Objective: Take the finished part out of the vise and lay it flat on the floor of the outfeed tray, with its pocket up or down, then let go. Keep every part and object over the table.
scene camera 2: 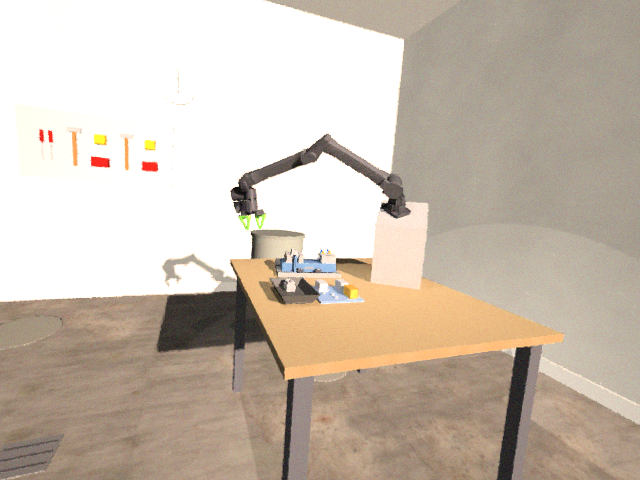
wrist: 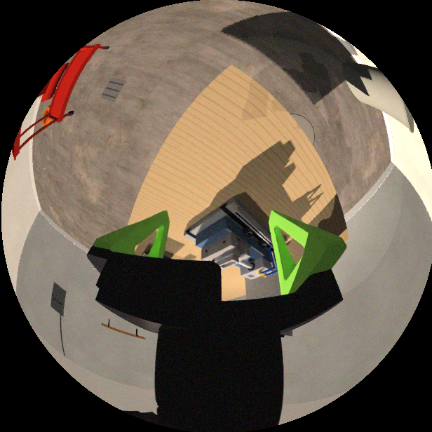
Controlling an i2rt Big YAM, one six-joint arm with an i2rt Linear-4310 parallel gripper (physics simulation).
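Places are measured from the arm's base along level axes (x ahead, y left, z up), in centimetres.
Pixels of known places: gripper, fingertip midpoint: point(scene camera 2: 254, 229); arm's base, origin of the base link: point(scene camera 2: 396, 210).
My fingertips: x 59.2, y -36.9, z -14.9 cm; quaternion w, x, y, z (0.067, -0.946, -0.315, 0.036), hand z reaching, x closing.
Note:
For each thing: its top centre in the pictures, then the offset to it from my fingertips. Level surfaces: height alone.
- grey vise, middle of its top: point(scene camera 2: 308, 253) dz -8.7, dx -23.0, dy +19.0 cm
- small grey object, middle of its top: point(scene camera 2: 289, 280) dz -13.9, dx -4.7, dy +48.1 cm
- blue mat, its level: dz -17.8 cm
- yellow block, middle of its top: point(scene camera 2: 351, 287) dz -14.2, dx -25.9, dy +59.2 cm
- table, its level: dz -18.6 cm
The blue and grey vise point(scene camera 2: 312, 266) point(wrist: 215, 234) stands on the table's far part; in the wrist view it shows between and below the fingers. Grey pieces stand at its jaws, but the finished part is too small to tell apart from them. The dark tray point(scene camera 2: 298, 296) lies on the near side of the vise, with a small grey object point(scene camera 2: 288, 284) in it. My gripper point(scene camera 2: 253, 227) point(wrist: 218, 215) is open and empty, with green fingers pointing down. It hangs high above the table's far left end, up and to the left of the vise in the scene view.
A blue mat point(scene camera 2: 330, 298) beside the tray bears white blocks and a yellow block point(scene camera 2: 350, 291). A pale pedestal point(scene camera 2: 398, 253) under the arm's base stands right of the vise. A grey bin point(scene camera 2: 278, 245) stands behind the table point(scene camera 2: 392, 325). A red cart point(wrist: 75, 82) stands on the floor.

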